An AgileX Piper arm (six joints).
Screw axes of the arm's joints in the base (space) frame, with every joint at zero. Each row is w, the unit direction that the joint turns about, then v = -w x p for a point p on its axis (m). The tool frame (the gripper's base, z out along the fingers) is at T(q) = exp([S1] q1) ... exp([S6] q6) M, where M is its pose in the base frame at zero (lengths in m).
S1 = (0, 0, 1, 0.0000, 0.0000, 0.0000)
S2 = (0, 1, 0, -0.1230, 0.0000, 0.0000)
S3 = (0, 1, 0, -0.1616, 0.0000, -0.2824)
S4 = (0.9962, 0, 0.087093, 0.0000, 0.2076, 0.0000)
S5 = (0, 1, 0, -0.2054, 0.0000, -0.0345)
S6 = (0.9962, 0, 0.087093, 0.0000, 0.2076, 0.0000)
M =
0.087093 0 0.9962 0.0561
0 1 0 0.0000
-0.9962 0 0.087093 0.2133
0 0 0 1
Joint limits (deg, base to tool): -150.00..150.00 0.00..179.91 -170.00..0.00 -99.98..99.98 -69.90..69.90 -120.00..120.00
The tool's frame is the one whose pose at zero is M.
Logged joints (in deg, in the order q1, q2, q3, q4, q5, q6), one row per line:
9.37, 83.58, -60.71, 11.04, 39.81, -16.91
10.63, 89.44, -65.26, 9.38, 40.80, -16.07
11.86, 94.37, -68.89, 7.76, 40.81, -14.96
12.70, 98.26, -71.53, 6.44, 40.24, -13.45
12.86, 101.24, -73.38, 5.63, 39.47, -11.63
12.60, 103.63, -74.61, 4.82, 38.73, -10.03
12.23, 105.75, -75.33, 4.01, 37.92, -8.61
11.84, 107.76, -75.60, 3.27, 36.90, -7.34
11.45, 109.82, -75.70, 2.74, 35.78, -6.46
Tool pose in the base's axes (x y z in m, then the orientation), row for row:
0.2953, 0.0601, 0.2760, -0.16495, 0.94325, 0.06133, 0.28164
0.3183, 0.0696, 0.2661, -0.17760, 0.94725, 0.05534, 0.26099
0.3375, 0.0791, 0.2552, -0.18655, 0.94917, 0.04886, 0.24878
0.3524, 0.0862, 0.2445, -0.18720, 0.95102, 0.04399, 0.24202
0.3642, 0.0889, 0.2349, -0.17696, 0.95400, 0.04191, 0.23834
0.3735, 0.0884, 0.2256, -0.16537, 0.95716, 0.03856, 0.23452
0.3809, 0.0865, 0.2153, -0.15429, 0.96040, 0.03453, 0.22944
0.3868, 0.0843, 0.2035, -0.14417, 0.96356, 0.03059, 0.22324
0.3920, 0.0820, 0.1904, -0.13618, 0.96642, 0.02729, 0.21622
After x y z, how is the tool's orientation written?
As a quaternion, x y z w.
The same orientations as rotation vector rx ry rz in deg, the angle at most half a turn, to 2 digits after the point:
-25.32, 144.79, 9.41
-27.55, 146.94, 8.58
-29.12, 148.16, 7.63
-29.32, 148.97, 6.89
-27.77, 149.73, 6.58
-26.01, 150.52, 6.06
-24.33, 151.43, 5.44
-22.81, 152.43, 4.84
-21.62, 153.45, 4.33

